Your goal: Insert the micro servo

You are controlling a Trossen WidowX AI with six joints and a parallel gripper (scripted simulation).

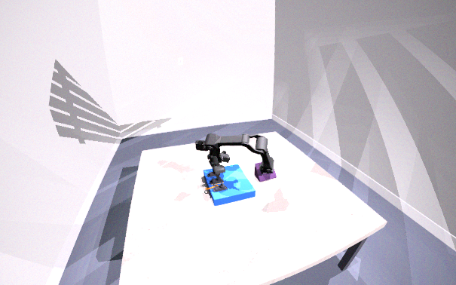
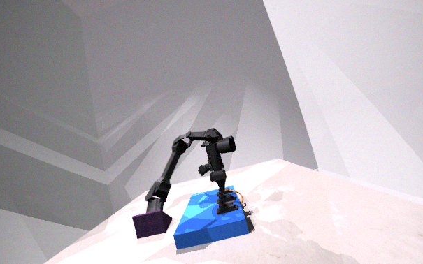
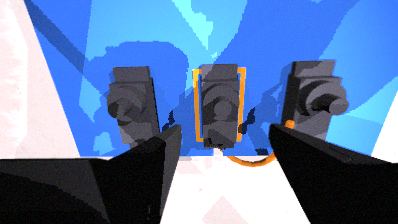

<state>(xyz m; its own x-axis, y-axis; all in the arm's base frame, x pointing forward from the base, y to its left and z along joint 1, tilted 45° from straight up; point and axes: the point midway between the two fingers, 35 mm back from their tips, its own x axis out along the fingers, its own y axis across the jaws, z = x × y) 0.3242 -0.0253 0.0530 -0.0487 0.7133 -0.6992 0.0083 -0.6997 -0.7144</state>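
Right now my gripper tip is 110 mm past the blue deck and 70 mm above it.
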